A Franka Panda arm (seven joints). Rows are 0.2 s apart.
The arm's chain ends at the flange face. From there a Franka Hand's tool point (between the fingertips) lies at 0.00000 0.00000 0.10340 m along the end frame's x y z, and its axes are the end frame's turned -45 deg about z.
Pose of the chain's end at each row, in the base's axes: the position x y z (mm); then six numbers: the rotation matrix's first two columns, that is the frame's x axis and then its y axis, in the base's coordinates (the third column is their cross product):
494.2, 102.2, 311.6, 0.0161, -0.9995, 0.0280, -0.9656, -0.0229, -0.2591
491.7, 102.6, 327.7, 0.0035, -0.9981, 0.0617, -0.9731, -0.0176, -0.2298
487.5, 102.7, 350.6, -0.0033, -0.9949, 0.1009, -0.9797, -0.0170, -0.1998
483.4, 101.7, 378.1, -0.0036, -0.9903, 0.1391, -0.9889, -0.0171, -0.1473
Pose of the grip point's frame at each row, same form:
521.0, 99.8, 211.8, 0.6942, -0.6906, 0.2030, -0.6714, -0.7229, -0.1634
515.5, 96.5, 227.3, 0.6906, -0.6933, 0.2061, -0.6856, -0.7182, -0.1189
508.2, 92.4, 249.8, 0.6904, -0.6915, 0.2126, -0.6951, -0.7155, -0.0699
498.7, 87.4, 276.8, 0.6967, -0.6882, 0.2025, -0.7018, -0.7123, -0.0058

